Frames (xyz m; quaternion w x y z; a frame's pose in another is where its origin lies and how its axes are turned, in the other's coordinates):
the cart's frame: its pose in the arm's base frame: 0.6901 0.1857 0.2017 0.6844 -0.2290 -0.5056 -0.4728
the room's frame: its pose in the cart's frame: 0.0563 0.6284 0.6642 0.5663 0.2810 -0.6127 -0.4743
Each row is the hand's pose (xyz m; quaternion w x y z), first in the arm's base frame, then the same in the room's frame.
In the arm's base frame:
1: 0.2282 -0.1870 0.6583 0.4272 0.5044 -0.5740 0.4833
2: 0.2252 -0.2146 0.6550 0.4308 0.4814 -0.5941 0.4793
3: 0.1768 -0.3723 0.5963 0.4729 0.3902 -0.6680 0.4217
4: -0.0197 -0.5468 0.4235 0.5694 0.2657 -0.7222 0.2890
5: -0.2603 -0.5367 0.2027 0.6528 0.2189 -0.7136 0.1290
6: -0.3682 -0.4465 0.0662 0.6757 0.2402 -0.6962 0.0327
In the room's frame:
1: 0.6523 -0.8539 -0.8223 0.3652 0.5888 0.6143 -0.3777
2: 0.6551 -0.8779 -0.8364 0.3849 0.5931 0.6121 -0.3542
3: 0.7082 -1.0359 -0.8898 0.4681 0.5684 0.6291 -0.2491
4: 0.9255 -1.2632 -0.8844 0.5511 0.4685 0.6847 -0.0897
5: 1.1992 -1.3661 -0.7386 0.5851 0.3171 0.7464 -0.0065
6: 1.3303 -1.3651 -0.5929 0.5968 0.2184 0.7720 -0.0119

